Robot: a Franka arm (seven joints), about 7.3 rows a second.
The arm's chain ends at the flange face. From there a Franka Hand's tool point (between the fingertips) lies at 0.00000 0.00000 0.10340 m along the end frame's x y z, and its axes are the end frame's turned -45 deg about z.
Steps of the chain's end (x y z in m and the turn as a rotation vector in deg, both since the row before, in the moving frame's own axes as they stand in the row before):
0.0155 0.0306 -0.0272 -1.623 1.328 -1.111
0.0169 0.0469 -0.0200 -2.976 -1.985 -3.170
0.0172 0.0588 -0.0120 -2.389 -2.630 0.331
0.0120 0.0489 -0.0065 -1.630 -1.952 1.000
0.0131 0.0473 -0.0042 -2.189 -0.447 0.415
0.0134 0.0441 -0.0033 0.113 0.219 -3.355
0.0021 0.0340 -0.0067 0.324 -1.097 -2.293
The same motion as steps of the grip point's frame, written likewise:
-0.0110 0.0364 -0.0273 -2.087 -0.209 -1.111
-0.0275 0.0466 -0.0202 -0.701 -3.508 -3.170
-0.0358 0.0534 -0.0122 0.170 -3.549 0.331
-0.0307 0.0426 -0.0066 0.228 -2.533 1.000
-0.0276 0.0449 -0.0043 -1.232 -1.864 0.415
-0.0213 0.0408 -0.0033 -0.075 0.235 -3.355
-0.0236 0.0237 -0.0067 1.005 -0.547 -2.293

